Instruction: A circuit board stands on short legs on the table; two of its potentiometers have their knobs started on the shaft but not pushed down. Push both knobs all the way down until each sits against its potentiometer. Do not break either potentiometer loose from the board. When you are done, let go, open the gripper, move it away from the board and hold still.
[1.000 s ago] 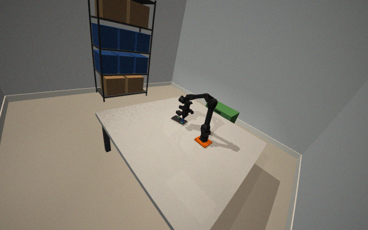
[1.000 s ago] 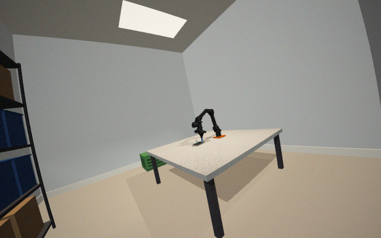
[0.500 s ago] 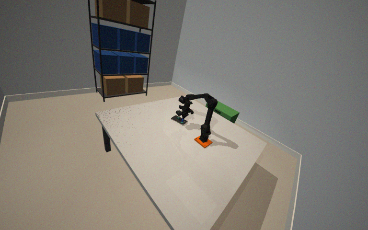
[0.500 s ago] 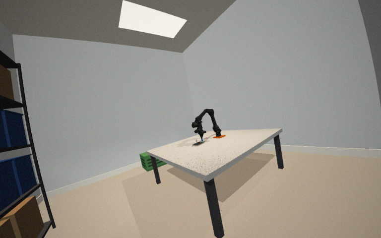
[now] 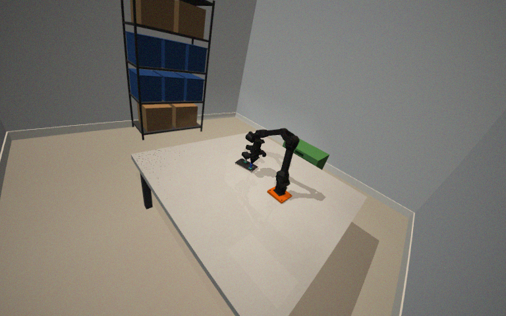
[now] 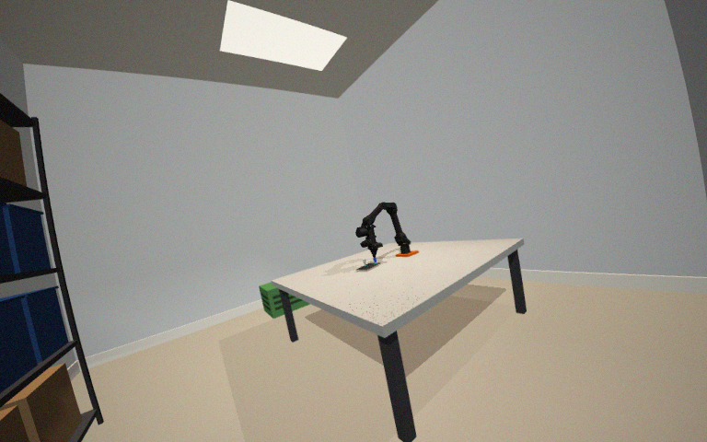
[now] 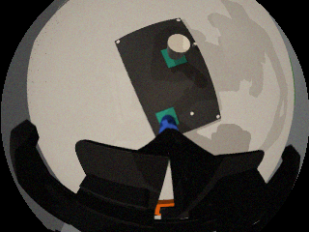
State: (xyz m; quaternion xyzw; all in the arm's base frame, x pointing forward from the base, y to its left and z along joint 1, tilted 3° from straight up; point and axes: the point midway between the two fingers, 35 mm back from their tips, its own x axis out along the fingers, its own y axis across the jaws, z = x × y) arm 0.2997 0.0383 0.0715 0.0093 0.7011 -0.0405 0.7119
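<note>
Right now my gripper tip is 10 mm above the blue knob. The rest, counted from my gripper tip: white knob: 80 mm ahead, 10 mm below.
</note>
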